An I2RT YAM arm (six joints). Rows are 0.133 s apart.
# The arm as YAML. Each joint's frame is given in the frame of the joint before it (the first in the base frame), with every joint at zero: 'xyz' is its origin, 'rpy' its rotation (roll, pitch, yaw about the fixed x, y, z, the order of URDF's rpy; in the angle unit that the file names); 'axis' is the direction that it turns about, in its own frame. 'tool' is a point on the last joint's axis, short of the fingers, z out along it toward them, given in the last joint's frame.
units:
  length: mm
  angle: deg
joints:
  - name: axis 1
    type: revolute
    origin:
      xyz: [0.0, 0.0, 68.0]
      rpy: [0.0, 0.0, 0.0]
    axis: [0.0, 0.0, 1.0]
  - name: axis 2
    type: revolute
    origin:
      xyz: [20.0, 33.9, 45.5]
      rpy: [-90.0, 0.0, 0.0]
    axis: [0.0, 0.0, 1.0]
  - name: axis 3
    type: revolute
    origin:
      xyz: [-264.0, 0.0, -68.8]
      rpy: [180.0, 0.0, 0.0]
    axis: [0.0, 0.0, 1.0]
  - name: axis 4
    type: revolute
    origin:
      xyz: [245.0, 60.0, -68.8]
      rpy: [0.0, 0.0, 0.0]
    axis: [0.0, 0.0, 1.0]
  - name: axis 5
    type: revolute
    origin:
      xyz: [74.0, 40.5, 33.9]
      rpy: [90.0, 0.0, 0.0]
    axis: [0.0, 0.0, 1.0]
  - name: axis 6
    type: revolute
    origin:
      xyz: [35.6, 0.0, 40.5]
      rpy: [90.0, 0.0, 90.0]
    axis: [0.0, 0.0, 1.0]
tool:
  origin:
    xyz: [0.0, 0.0, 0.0]
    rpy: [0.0, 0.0, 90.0]
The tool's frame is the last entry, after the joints.
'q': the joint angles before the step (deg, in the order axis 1, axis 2, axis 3, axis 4, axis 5, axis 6). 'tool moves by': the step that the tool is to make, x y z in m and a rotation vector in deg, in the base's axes. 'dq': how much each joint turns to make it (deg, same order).
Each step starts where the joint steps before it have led.
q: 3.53, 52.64, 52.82, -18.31, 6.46, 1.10
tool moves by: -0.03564, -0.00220, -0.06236, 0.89, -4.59, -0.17
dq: 0.00, -13.13, -19.80, 11.24, 0.00, 0.63
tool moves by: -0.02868, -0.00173, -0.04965, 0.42, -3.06, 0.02
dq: 0.00, -12.20, -14.15, 5.00, -0.07, 0.22
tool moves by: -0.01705, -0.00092, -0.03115, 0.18, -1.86, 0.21
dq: 0.00, -9.66, -8.19, 0.40, -0.22, 0.03
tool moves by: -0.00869, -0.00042, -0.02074, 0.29, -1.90, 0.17
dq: 0.00, -7.26, -5.40, 0.04, -0.19, 0.15
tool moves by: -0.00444, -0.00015, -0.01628, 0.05, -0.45, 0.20
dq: 0.00, -5.37, -3.67, -1.25, -0.20, 0.00
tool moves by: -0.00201, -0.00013, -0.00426, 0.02, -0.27, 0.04
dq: -0.02, -2.49, -0.94, -1.28, -0.06, 0.00
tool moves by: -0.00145, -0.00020, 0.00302, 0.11, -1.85, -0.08
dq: -0.05, -1.60, 0.00, 0.26, 0.03, 0.00
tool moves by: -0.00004, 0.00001, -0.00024, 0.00, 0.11, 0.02
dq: 0.00, -0.03, 0.00, -0.13, -0.02, 0.01
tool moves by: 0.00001, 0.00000, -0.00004, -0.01, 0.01, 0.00
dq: 0.00, 0.01, -0.01, 0.00, 0.00, -0.01
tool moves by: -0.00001, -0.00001, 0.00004, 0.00, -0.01, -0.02
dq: 0.00, 0.00, 0.01, 0.00, 0.02, 0.00
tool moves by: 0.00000, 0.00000, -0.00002, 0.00, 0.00, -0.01
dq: 0.00, 0.00, 0.00, 0.00, 0.01, 0.00
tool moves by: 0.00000, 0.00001, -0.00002, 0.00, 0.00, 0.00
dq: 0.01, 0.00, 0.00, 0.00, 0.01, 0.00
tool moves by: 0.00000, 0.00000, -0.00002, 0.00, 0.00, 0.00
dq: 0.00, 0.00, 0.00, 0.00, 0.00, 0.00
